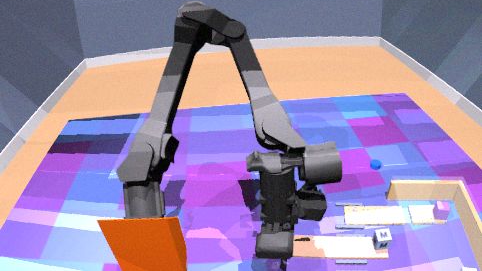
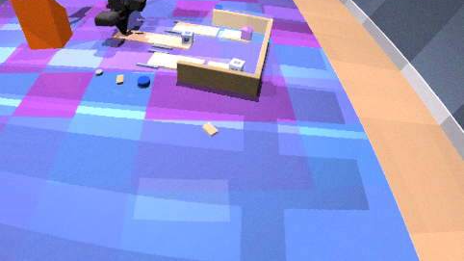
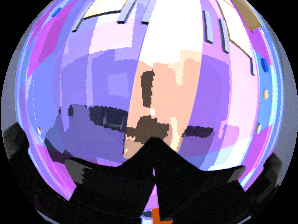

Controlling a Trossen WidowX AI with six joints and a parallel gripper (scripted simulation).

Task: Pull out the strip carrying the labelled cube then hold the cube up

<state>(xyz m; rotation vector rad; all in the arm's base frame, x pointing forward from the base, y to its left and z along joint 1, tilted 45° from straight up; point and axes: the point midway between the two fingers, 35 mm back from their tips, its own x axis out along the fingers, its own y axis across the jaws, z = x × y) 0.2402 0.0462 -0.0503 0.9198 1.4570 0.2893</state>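
The tan strip is 90 mm ahead of my gripper tip and 40 mm to the right of it.
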